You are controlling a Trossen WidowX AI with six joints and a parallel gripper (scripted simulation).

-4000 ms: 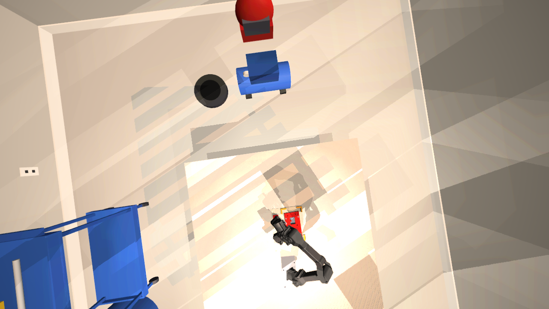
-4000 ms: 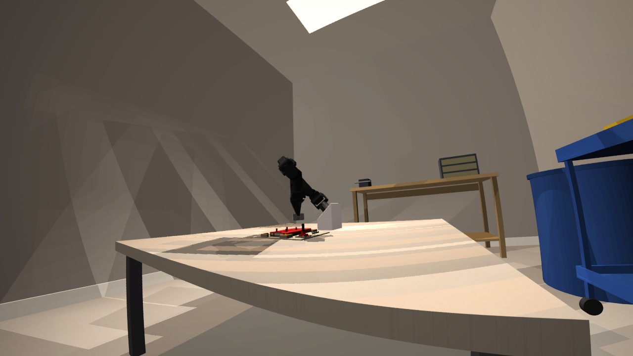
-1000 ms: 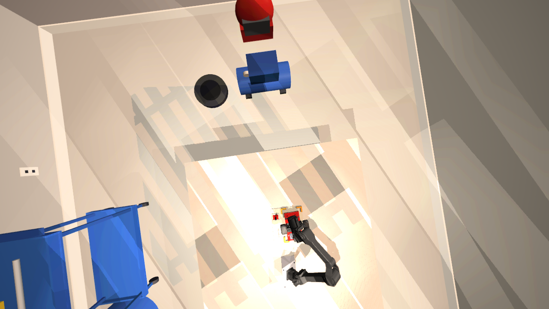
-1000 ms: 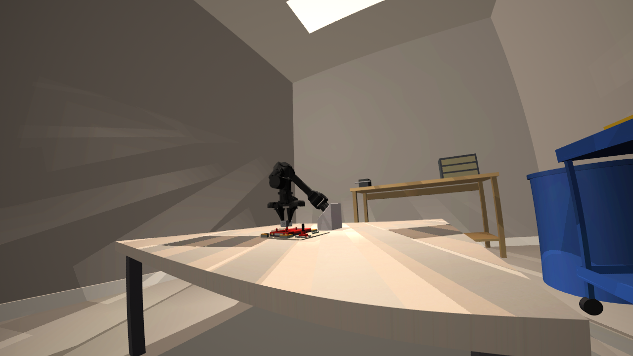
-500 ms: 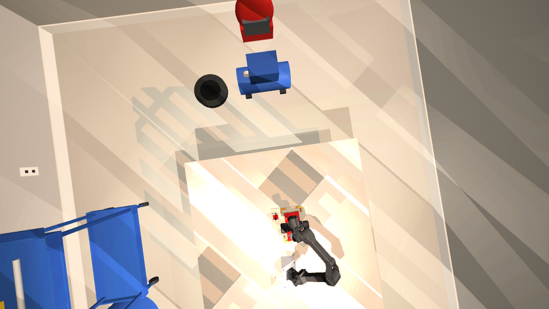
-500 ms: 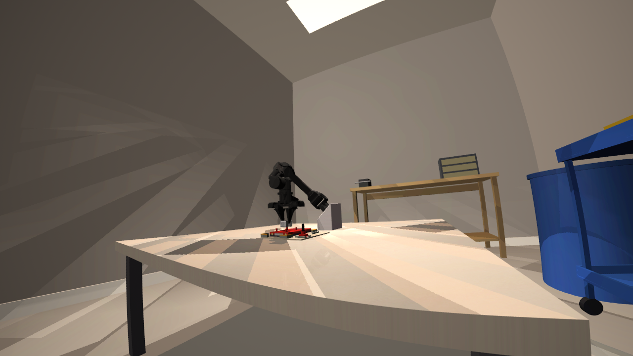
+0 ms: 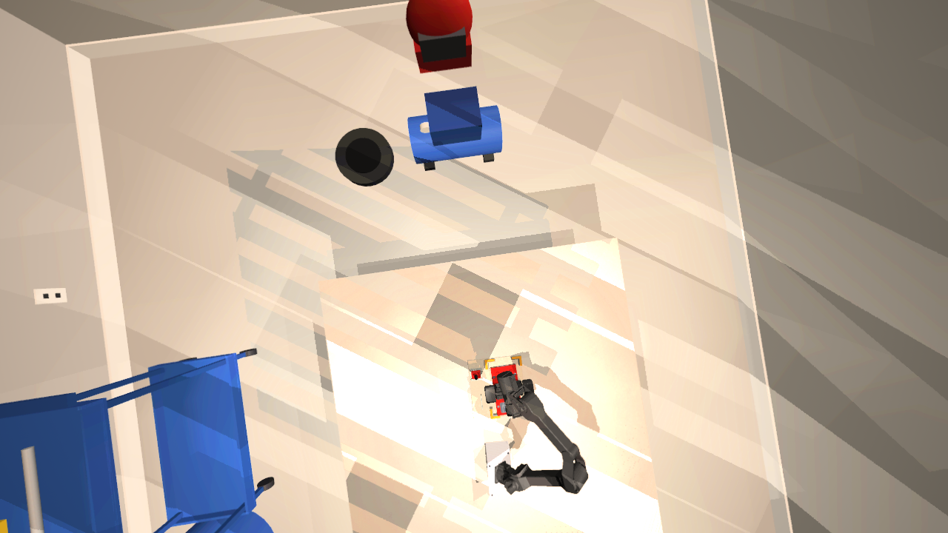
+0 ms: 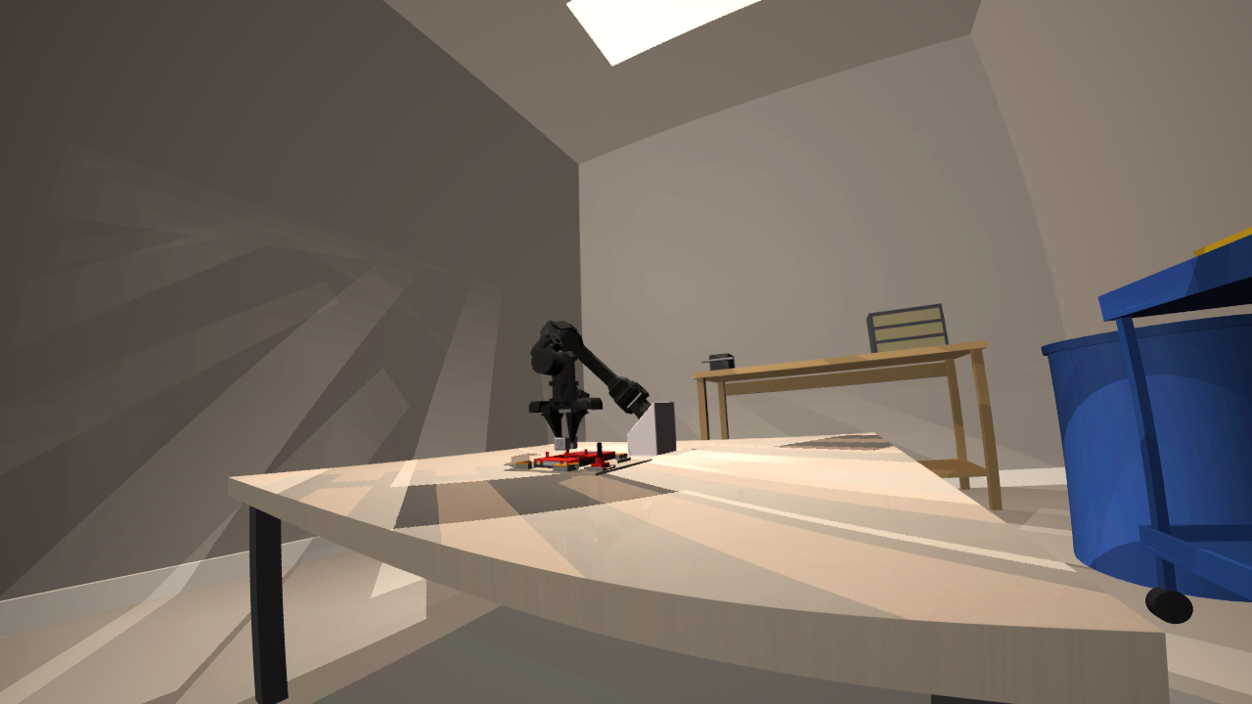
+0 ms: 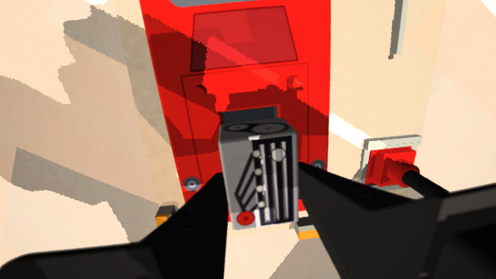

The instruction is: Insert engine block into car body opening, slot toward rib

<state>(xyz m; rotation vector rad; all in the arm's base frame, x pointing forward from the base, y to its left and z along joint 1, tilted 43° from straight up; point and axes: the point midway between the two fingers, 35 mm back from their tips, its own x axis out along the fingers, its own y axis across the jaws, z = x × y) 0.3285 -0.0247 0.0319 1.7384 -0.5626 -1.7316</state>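
Right now the engine block is 10 mm below my gripper tip.
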